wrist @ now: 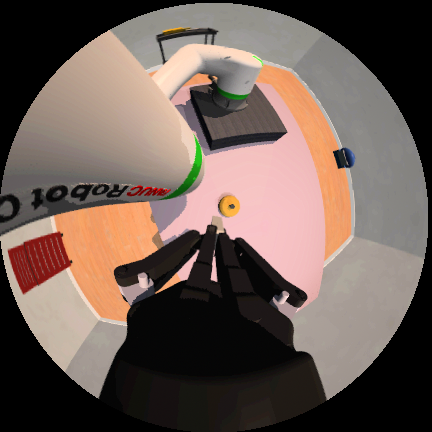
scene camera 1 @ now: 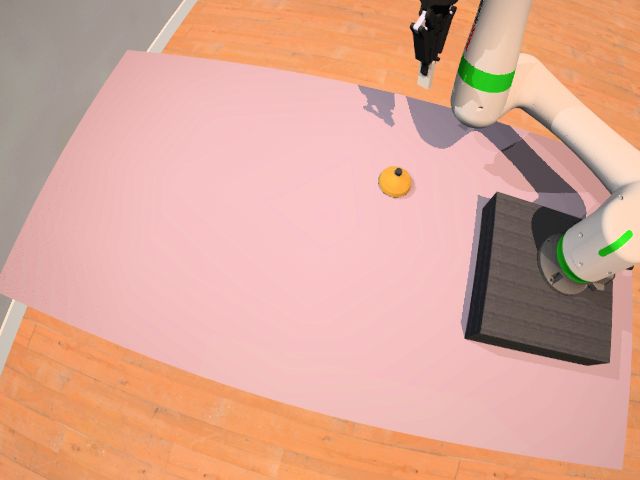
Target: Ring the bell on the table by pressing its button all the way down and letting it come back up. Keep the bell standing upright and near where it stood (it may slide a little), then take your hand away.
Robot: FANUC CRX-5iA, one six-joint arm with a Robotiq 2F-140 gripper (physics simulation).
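Places are measured from the arm's base along level axes (x right, y back, z down), in millimetres.
Pixels of known places: gripper, between the fingertips: [wrist: 215, 223] [scene camera 1: 424, 85]; arm's base, origin of its link: [wrist: 229, 99] [scene camera 1: 563, 264].
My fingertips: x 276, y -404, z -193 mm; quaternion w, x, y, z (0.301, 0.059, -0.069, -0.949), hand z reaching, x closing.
Ahead of a thing's pixels: the offset from my fingertips to its top centre. Level surfaces: height alone.
The bell {dy -13, dx -84, dz +218 mm} [scene camera 1: 394, 182] [wrist: 228, 206] is a low orange-yellow dome with a small dark button {dy -13, dx -84, dz +218 mm} [scene camera 1: 398, 171] [wrist: 231, 206] on top. It stands upright on the pink table {dz +284 mm} [scene camera 1: 232, 232] [wrist: 280, 200], and the button sticks up above the dome. My gripper [scene camera 1: 425, 80] [wrist: 215, 223] is shut, with its pale fingertips together and nothing between them. It hangs high and apart from the bell, showing near the top of the scene view beyond the table's far edge. In the wrist view the fingertips show just below and left of the bell.
The dark base block [scene camera 1: 537, 304] [wrist: 245, 125] carries the arm's foot at the table's right side in the scene view. The white arm link with a green band [scene camera 1: 485, 80] [wrist: 195, 165] is beside the gripper. Arm shadows fall on the table between the bell and its far edge.
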